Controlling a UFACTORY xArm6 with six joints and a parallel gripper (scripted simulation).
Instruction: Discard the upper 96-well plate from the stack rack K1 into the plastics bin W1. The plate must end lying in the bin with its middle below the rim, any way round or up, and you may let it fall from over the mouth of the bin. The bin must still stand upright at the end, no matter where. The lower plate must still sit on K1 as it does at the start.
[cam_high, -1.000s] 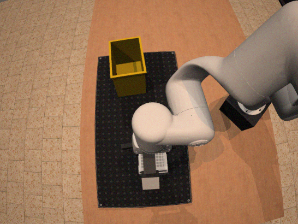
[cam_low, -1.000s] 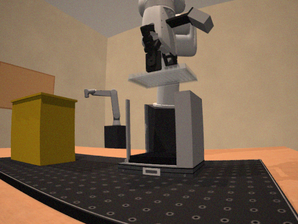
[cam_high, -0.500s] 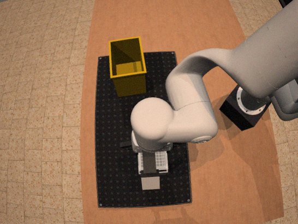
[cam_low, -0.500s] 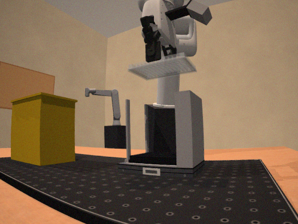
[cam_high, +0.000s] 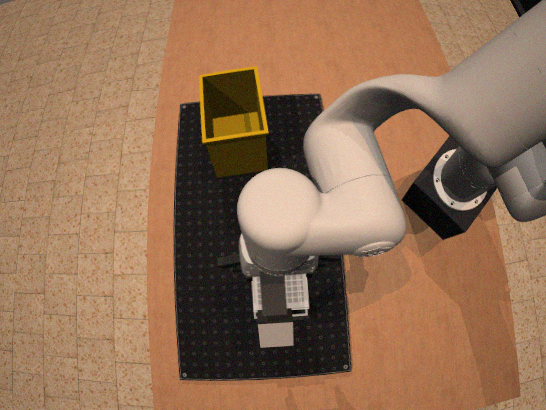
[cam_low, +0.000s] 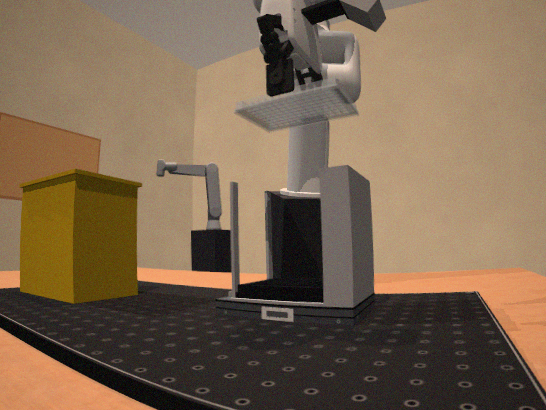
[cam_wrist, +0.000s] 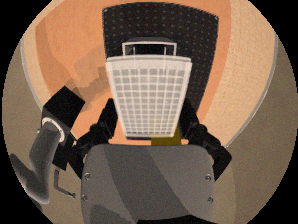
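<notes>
The yellow bin W1 lies 100 mm ahead of my hand, 360 mm to the right of it and 160 mm below it. Round my hand: white 96-well plate: 10 mm below; dark plate: 220 mm below.
</notes>
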